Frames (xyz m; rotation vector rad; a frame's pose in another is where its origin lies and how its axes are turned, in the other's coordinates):
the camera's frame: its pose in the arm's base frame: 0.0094 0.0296 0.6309 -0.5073 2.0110 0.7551
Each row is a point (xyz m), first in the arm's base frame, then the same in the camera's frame.
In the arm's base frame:
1: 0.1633 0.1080 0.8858
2: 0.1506 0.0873 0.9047
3: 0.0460 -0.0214 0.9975
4: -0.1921 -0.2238 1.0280
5: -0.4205 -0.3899 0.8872
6: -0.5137 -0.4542 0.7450
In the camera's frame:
1: -0.3018 0.0430 0.0430
2: -0.3104 0.0415 0.0135
3: -0.3303 0.0549 -0.1620
4: -0.2231 0.0619 -0.4571
5: 0.0240 0.0359 -0.6516
6: 0.1973 0.0014 -0.6941

